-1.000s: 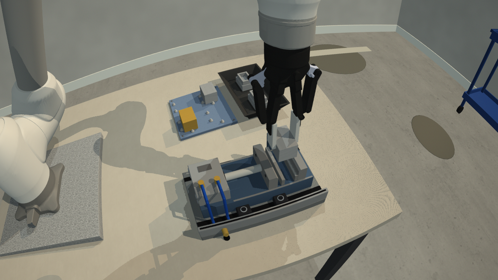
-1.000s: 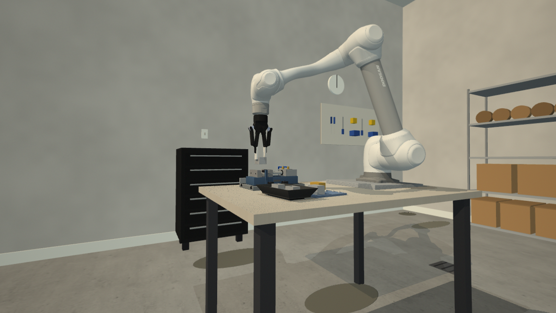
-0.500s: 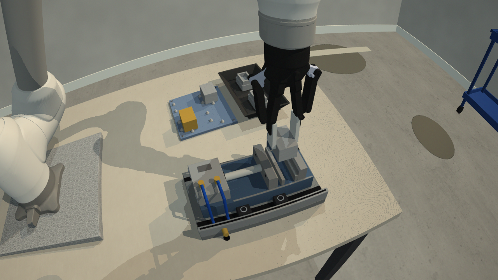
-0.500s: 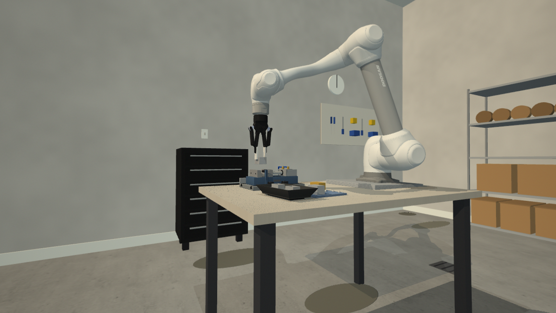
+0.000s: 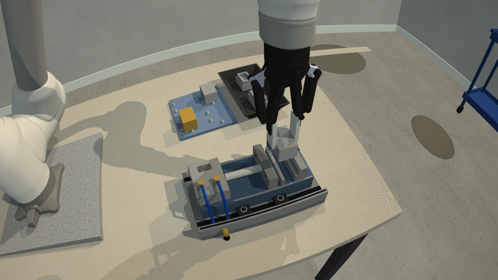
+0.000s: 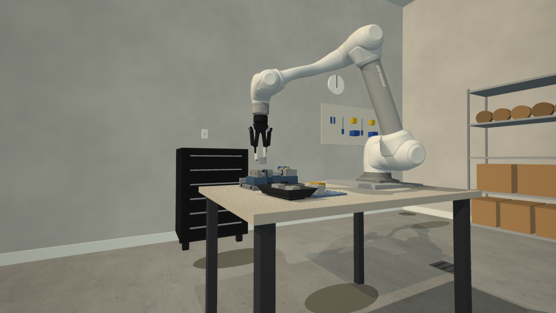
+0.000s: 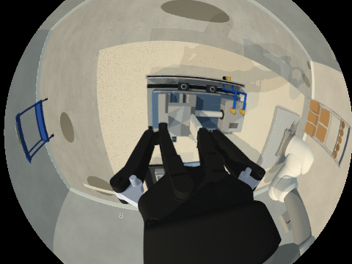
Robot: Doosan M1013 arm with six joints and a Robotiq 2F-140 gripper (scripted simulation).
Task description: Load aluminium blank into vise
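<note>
Right now my hand is 5 cm to the right of the work stop and 9 cm above it. From my hand the other things lie so: fixed jaw 3 cm ahead, 1 cm to the left, 10 cm below; then aluminium blank 4 cm below; then moving jaw 4 cm behind, 10 cm below.
</note>
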